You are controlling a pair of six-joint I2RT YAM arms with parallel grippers.
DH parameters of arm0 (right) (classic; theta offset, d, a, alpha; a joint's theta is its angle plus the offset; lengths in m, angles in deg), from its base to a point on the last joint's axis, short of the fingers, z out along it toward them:
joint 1: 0 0.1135 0.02 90
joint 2: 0 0 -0.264 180
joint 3: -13.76 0 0.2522 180
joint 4: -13.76 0 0.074 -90
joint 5: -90 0 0 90
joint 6: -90 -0.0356 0 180
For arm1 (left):
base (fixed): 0 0 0 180
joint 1: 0 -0.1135 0.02 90
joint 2: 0 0 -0.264 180
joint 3: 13.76 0 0.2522 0
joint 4: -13.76 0 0.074 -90
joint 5: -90 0 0 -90
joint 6: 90 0.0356 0 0
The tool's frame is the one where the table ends.
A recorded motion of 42 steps. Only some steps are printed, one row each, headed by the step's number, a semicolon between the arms.
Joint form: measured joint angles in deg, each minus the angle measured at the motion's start. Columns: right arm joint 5, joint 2, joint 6, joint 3, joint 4, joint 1; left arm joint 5, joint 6, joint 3, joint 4, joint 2, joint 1.
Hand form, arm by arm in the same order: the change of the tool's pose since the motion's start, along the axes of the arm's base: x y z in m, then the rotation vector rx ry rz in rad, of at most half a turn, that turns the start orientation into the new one. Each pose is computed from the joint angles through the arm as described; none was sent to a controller.
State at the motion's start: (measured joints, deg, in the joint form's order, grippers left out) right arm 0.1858 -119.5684 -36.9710 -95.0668 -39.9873 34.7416; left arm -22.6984 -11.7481 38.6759 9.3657 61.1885 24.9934
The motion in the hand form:
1: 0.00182 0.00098 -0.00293 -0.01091 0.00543 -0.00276; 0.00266 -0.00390 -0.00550 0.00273 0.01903 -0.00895
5: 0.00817 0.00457 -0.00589 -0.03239 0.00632 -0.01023; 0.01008 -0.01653 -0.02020 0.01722 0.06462 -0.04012
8: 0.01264 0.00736 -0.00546 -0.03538 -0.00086 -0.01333; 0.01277 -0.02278 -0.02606 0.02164 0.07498 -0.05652
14: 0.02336 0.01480 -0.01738 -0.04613 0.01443 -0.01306; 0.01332 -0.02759 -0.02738 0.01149 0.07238 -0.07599
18: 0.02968 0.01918 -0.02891 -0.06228 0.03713 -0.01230; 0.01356 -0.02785 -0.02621 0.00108 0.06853 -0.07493
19: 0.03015 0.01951 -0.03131 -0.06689 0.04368 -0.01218; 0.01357 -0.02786 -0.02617 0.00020 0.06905 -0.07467
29: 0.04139 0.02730 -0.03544 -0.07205 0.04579 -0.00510; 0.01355 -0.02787 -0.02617 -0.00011 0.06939 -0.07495
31: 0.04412 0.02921 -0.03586 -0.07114 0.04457 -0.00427; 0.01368 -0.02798 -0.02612 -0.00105 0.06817 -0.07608
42: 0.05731 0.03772 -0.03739 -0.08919 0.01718 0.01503; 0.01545 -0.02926 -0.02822 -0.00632 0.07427 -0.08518
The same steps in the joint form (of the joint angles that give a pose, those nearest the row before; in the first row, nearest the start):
1: -0.37 -0.81 0.00 -0.67 -0.48 0.00; -0.04 -0.35 -0.17 0.68 1.42 0.55
5: -1.44 -2.86 0.02 -3.32 -1.81 0.00; -0.17 -0.79 -0.17 2.49 5.77 2.32
8: -1.86 -3.98 0.02 -5.14 -2.27 0.00; -0.22 -0.85 -0.18 3.78 7.67 3.23
14: -1.86 -7.98 0.02 -9.05 -3.26 0.00; -0.66 -1.27 -0.17 5.27 8.59 4.02
18: -1.86 -10.99 0.04 -11.69 -4.48 0.00; -0.68 -1.75 -0.17 5.92 8.59 4.04
19: -1.86 -11.43 0.04 -11.95 -4.76 0.00; -0.68 -1.81 -0.17 5.95 8.59 4.04
29: -1.86 -15.23 0.48 -17.60 -6.86 0.00; -0.70 -1.84 -0.18 5.95 8.59 4.04
31: -1.84 -16.11 0.52 -19.02 -7.32 0.00; -0.76 -1.84 -0.17 6.08 8.63 4.04
42: -2.99 -20.31 2.23 -26.01 -9.38 0.02; -1.40 -2.14 -0.17 6.82 9.42 4.02

